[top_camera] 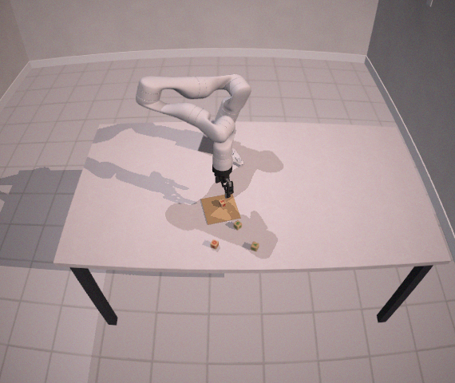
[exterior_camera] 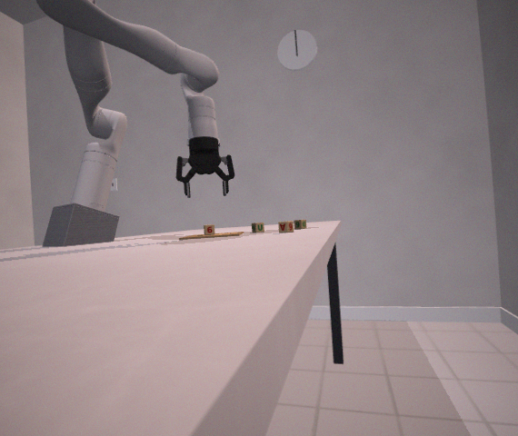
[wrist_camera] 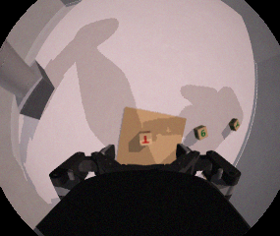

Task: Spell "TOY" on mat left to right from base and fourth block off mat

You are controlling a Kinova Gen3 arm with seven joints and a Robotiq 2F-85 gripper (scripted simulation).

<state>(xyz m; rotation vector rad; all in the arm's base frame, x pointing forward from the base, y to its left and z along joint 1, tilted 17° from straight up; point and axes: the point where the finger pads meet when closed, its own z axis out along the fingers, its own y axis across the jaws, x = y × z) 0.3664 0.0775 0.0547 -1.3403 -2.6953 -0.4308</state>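
My gripper is now 110 mm above the mat, 20 mm short of it and 10 mm to the left of it.
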